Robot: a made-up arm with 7 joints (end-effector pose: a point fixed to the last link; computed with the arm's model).
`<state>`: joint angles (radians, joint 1 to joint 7).
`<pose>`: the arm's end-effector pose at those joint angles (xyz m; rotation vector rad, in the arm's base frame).
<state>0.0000 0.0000 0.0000 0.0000 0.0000 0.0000 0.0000</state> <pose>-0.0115 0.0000 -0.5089 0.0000 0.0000 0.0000</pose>
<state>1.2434 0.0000 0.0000 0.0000 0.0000 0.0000 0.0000</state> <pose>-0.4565 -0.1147 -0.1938 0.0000 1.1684 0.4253</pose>
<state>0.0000 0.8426 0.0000 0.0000 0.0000 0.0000 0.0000</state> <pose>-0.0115 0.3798 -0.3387 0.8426 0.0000 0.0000</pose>
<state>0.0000 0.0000 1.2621 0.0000 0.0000 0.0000 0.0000</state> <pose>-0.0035 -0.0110 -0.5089 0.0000 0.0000 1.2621</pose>
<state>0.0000 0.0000 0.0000 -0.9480 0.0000 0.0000 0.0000</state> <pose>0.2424 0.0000 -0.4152 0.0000 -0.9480 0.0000</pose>
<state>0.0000 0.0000 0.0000 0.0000 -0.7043 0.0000 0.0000</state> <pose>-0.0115 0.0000 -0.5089 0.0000 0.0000 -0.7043</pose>
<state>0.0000 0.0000 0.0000 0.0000 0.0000 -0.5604 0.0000</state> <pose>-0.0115 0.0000 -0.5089 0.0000 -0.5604 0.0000</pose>
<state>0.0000 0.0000 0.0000 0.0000 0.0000 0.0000 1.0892</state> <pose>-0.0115 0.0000 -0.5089 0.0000 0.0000 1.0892</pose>
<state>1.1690 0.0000 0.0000 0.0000 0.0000 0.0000 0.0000</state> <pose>-0.4446 -0.1032 -0.2253 0.0000 1.0985 0.3998</pose>
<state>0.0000 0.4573 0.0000 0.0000 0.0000 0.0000 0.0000</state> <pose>-0.0115 0.2247 -0.4566 0.4573 0.0000 0.0000</pose>
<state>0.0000 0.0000 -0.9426 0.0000 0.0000 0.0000 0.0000</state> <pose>-0.0068 0.0093 -0.5089 0.0000 0.0000 -0.9426</pose>
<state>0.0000 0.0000 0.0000 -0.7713 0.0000 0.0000 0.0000</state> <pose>0.2037 0.0000 -0.4504 0.0000 -0.7713 0.0000</pose>
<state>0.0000 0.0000 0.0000 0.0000 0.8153 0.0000 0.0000</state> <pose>-0.0115 0.0000 -0.5089 0.0000 0.0000 0.8153</pose>
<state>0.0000 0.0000 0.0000 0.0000 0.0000 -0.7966 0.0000</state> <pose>-0.0115 0.0000 -0.5089 0.0000 -0.7966 0.0000</pose>
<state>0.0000 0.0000 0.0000 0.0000 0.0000 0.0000 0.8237</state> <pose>-0.0115 0.0000 -0.5089 0.0000 0.0000 0.8237</pose>
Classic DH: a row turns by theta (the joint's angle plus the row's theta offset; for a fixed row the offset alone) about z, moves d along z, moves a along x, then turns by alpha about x. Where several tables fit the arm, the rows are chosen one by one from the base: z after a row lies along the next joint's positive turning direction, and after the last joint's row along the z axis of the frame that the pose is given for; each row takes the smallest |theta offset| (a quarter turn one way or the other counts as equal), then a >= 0, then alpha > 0; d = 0 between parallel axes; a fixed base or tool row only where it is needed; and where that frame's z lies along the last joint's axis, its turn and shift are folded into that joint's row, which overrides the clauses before.
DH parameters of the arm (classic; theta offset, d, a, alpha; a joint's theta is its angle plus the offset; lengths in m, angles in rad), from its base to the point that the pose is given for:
base (fixed): 0 0 0 -1.2217
joint 1: 1.5708 0 0 1.5708
joint 2: 1.2217 0 0 -1.5708
joint 3: -1.5708 -0.2146 0.0241 -1.5708
joint 4: 0 0 -0.0356 1.5708
joint 5: 0 -0.2943 0 -1.5708
joint 6: 0 0 0 1.5708
joint 7: 0 0 0 0

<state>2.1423 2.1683 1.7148 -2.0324 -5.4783 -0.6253 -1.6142</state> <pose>0.2923 0.0823 -0.1150 -1.1996 1.7455 2.1864</pose>
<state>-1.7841 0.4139 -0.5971 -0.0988 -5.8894 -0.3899 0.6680</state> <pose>0.4959 -0.0201 0.1229 -0.3651 -2.1457 -0.2014</pose>
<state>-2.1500 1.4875 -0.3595 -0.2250 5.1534 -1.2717 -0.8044</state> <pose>0.1652 0.3690 0.3148 -2.4453 0.7030 1.3851</pose>
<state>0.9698 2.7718 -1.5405 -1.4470 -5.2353 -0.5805 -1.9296</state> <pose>0.0138 0.3982 0.1428 -0.3466 1.3340 -2.6300</pose>
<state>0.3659 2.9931 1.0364 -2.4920 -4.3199 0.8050 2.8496</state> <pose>0.1440 -0.1793 -0.0144 -0.0856 -0.4177 1.0349</pose>
